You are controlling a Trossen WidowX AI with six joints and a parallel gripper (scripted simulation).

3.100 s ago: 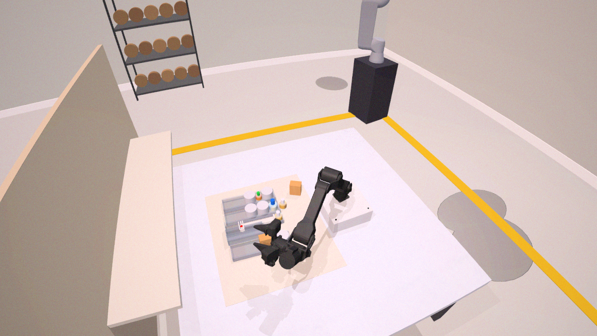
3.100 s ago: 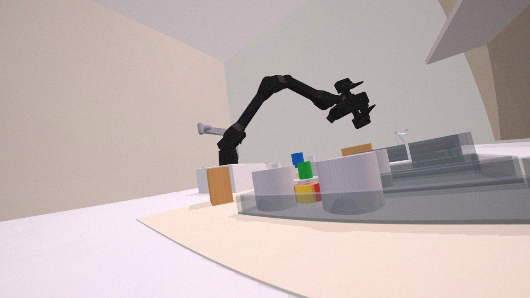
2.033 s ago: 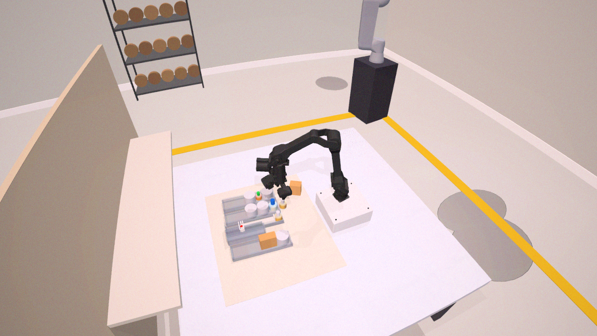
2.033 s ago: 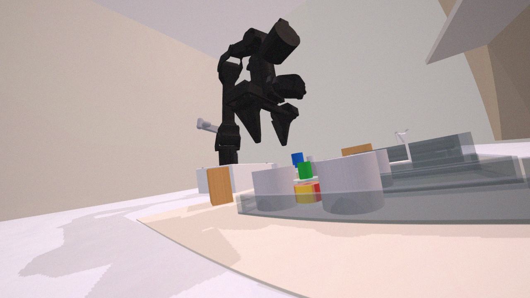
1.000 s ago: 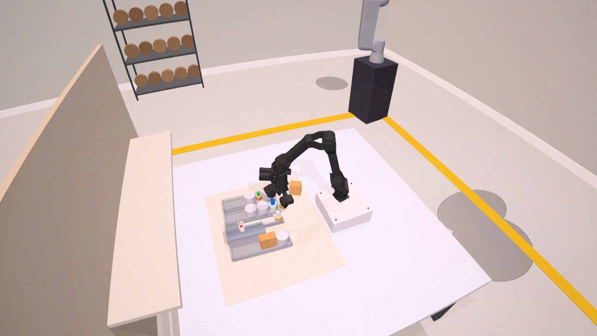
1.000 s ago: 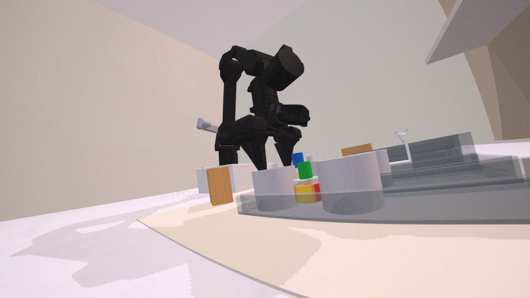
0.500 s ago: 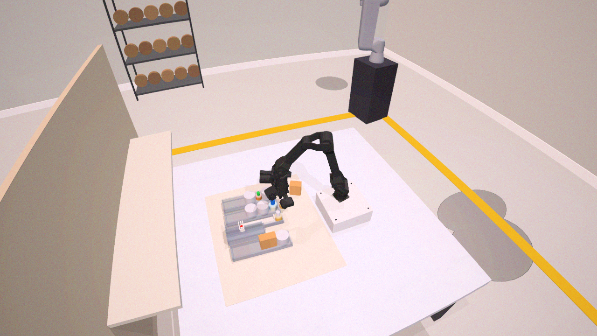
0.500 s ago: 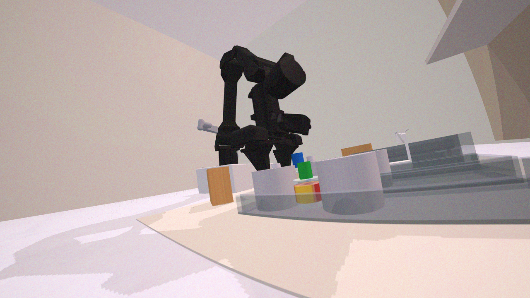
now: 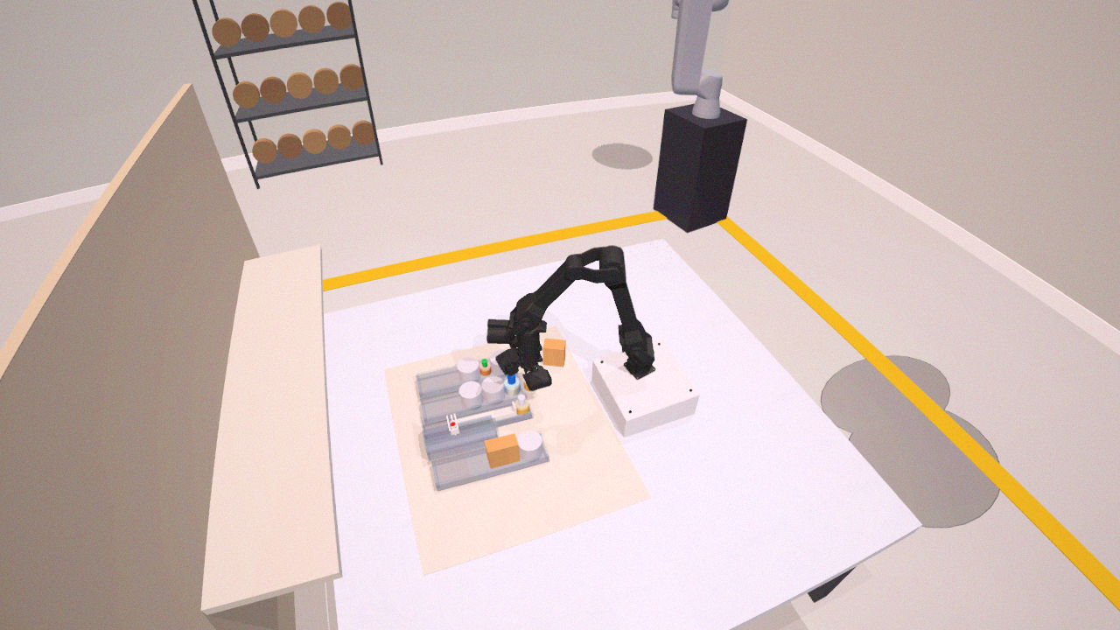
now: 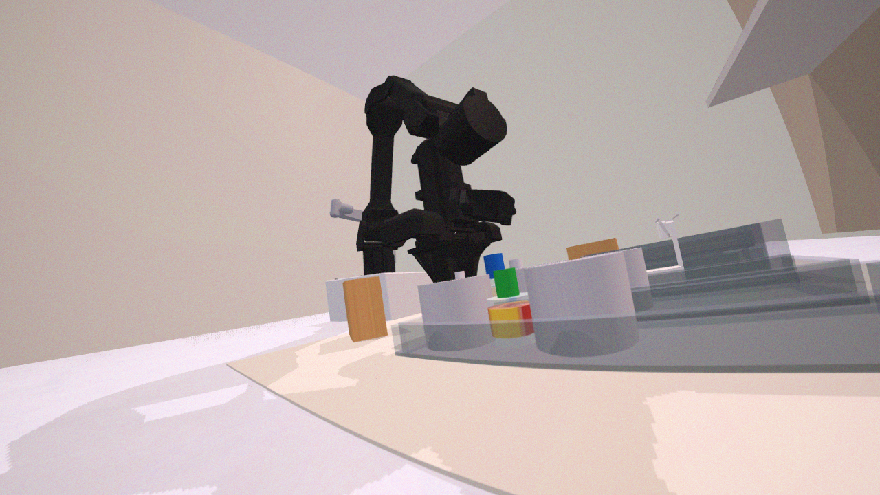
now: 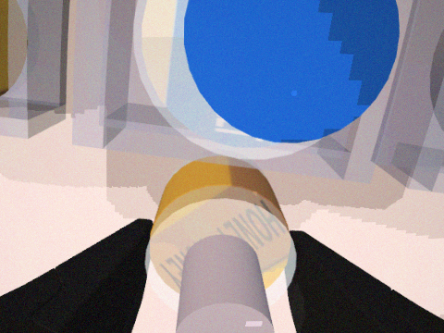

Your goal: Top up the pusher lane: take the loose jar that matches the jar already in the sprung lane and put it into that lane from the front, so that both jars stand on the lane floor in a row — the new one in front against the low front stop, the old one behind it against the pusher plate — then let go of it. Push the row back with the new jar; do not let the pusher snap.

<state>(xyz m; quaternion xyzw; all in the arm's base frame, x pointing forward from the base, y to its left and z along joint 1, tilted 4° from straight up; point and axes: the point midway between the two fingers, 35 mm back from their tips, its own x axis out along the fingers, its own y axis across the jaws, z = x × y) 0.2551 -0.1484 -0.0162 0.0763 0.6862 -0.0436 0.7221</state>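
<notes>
Right now my gripper tip is 21 cm short of the sprung lane, 6 cm to the right of it and 1 cm above it. From my gripper tip the other things lie so: red mark (25 cm ahead, 6 cm to the left, 4 cm above).
</notes>
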